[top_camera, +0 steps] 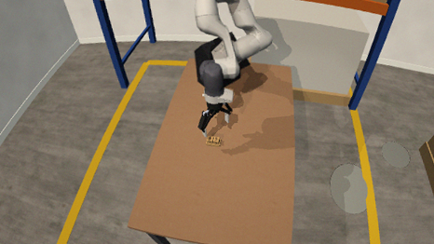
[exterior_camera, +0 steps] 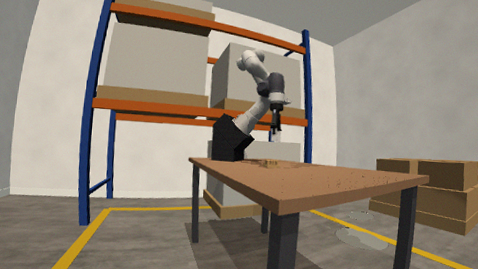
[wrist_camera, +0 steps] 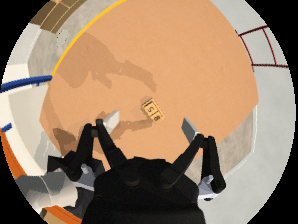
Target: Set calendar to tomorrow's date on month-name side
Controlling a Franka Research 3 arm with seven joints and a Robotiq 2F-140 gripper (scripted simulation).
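My hand is 140 mm above the wooden tray and 20 mm to the left of it.
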